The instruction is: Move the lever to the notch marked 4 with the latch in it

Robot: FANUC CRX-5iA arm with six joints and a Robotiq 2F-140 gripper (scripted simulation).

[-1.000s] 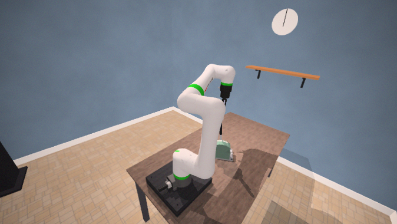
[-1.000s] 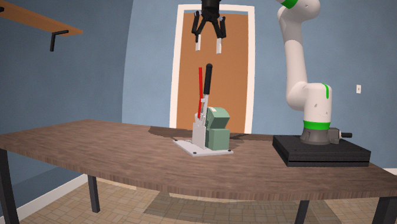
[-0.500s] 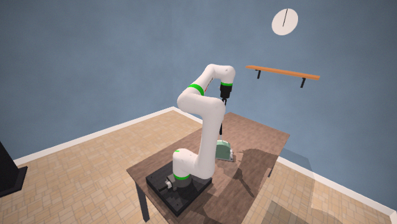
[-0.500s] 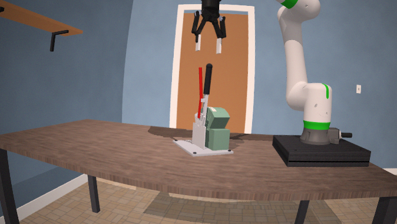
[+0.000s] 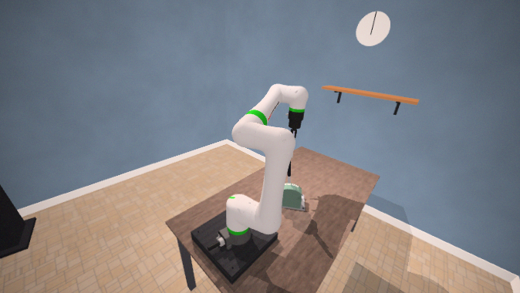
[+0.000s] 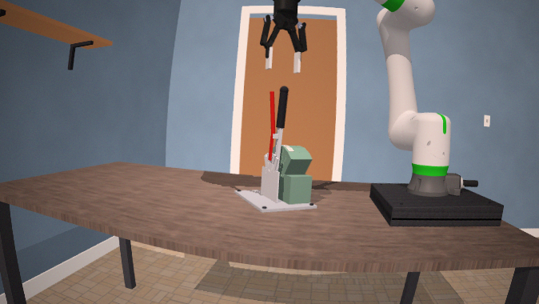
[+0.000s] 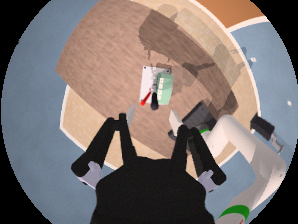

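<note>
Now: the red bar 22 cm below my hand and 2 cm ahead of it.
</note>
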